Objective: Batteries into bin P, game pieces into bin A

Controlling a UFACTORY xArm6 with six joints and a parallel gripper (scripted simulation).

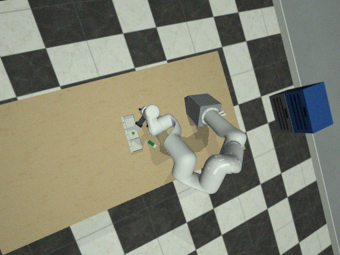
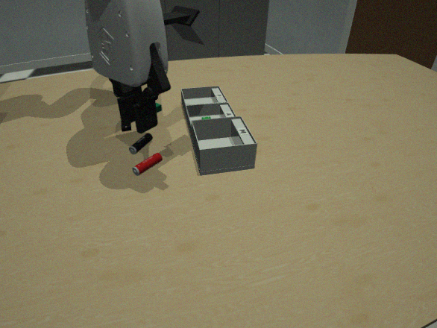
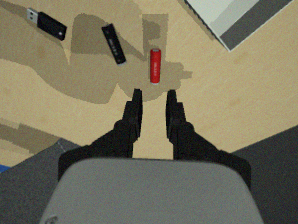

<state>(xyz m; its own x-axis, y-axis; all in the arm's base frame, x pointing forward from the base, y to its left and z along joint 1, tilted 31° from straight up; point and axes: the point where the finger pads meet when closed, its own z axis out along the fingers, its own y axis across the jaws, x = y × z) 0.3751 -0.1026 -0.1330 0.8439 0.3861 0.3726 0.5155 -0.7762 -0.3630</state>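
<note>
Now: the red battery 90 mm below my hand. From my hand the other things lie so: bin 130 mm ahead, 80 mm to the left, 70 mm below; black battery 60 mm to the left, 90 mm below; green die 120 mm ahead, 80 mm to the left, 80 mm below.
</note>
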